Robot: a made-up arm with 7 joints. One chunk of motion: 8 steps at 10 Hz.
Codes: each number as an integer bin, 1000 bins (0 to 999) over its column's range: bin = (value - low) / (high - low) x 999, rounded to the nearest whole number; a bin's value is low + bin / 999 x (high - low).
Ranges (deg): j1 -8.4..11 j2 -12.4..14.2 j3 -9.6..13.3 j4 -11.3..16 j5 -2.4..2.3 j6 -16.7..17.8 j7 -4..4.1
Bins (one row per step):
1: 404 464 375 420 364 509 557
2: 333 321 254 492 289 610 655
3: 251 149 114 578 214 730 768
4: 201 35 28 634 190 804 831
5: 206 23 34 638 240 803 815
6: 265 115 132 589 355 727 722
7: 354 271 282 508 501 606 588
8: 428 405 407 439 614 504 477
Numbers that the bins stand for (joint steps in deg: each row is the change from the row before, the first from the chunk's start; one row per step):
1: -0.555 -0.045 -1.004 0.177 -0.687 0.878 0.516
2: -1.933 -3.853 -3.778 2.145 -1.040 4.366 1.311
3: -3.526 -8.433 -6.987 4.495 -1.393 8.510 2.227
4: -4.497 -11.468 -8.958 6.026 -1.506 11.066 2.738
5: -4.400 -11.788 -8.821 6.135 -1.271 11.031 2.608
6: -3.254 -9.338 -6.574 4.796 -0.730 8.407 1.854
7: -1.526 -5.184 -3.136 2.582 -0.043 4.228 0.768
8: -0.088 -1.616 -0.270 0.697 0.489 0.705 -0.132

